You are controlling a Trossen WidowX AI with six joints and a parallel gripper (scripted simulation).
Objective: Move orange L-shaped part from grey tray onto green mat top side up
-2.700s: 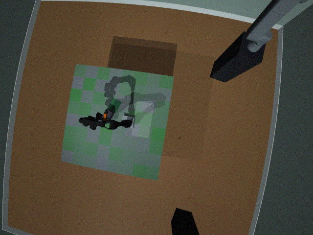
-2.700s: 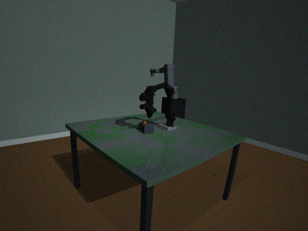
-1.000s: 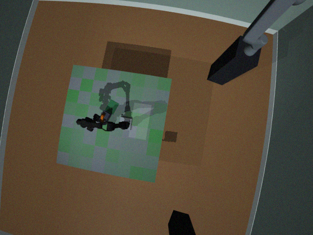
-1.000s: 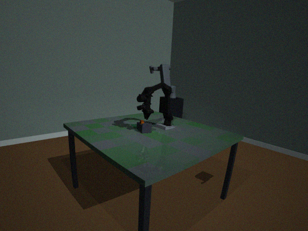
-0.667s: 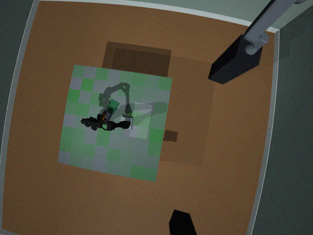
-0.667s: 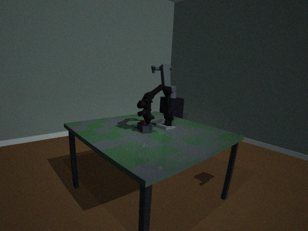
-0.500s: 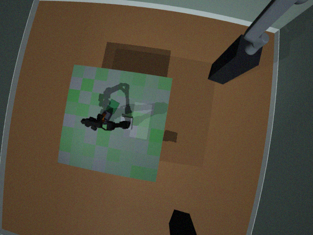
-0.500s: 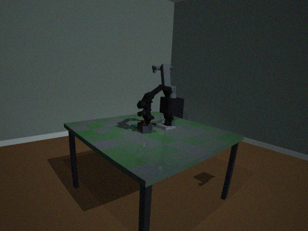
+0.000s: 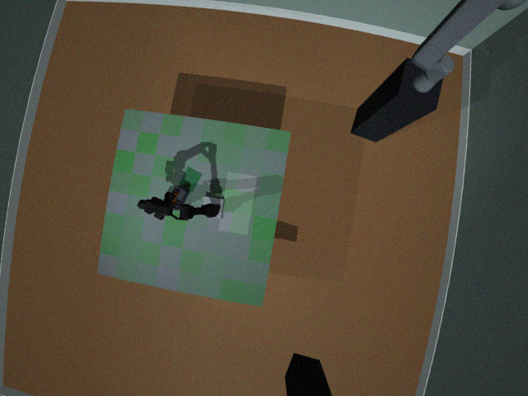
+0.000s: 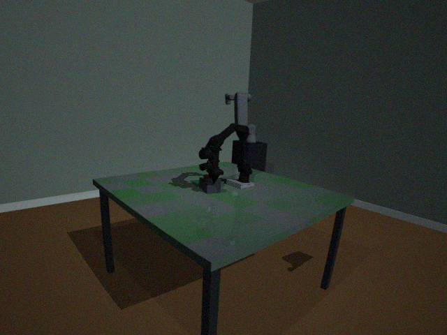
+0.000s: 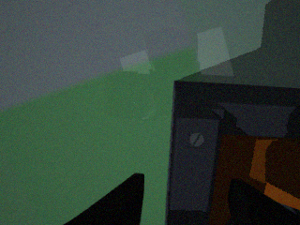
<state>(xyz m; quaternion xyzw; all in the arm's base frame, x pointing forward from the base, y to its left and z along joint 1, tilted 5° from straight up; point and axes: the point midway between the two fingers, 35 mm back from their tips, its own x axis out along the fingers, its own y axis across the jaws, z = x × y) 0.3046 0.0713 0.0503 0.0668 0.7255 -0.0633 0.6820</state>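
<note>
Now: the orange L-shaped part 20 mm behind my gripper tip, 40 mm to the right of it and 20 mm below it.
</note>
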